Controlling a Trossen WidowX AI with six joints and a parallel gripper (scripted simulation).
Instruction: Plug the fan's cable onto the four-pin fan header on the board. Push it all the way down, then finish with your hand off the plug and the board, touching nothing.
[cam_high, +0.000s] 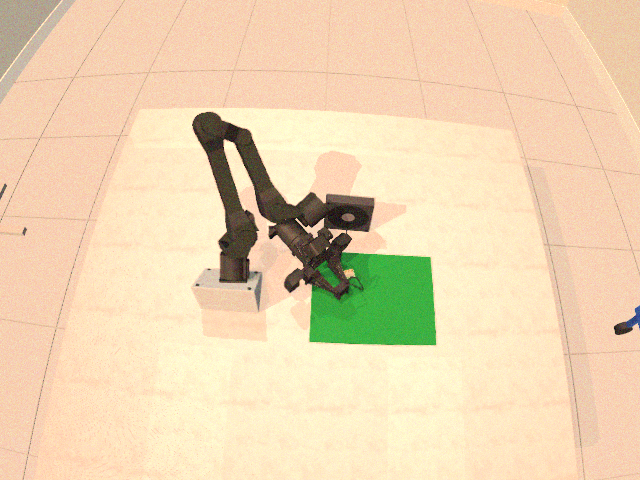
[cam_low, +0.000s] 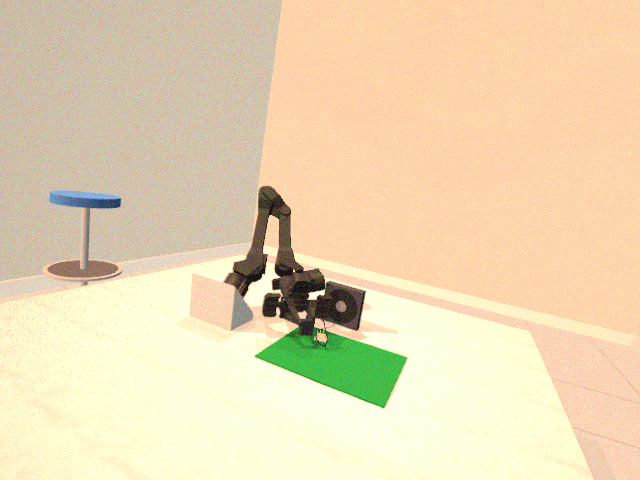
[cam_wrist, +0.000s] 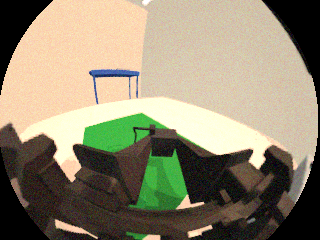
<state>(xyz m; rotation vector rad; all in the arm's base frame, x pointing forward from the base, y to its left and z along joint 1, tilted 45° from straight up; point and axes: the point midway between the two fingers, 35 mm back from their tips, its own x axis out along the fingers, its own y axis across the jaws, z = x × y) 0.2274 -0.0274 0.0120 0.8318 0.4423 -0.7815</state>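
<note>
My gripper tip is 20 mm short of the pale four-pin header, 70 mm to the right of it and 70 mm above it. The rest, counted from my gripper tip: green board 80 mm ahead, 80 mm below; then dark plug 10 mm below; then dark square fan 30 mm ahead, 210 mm to the left, 10 mm below.
</note>
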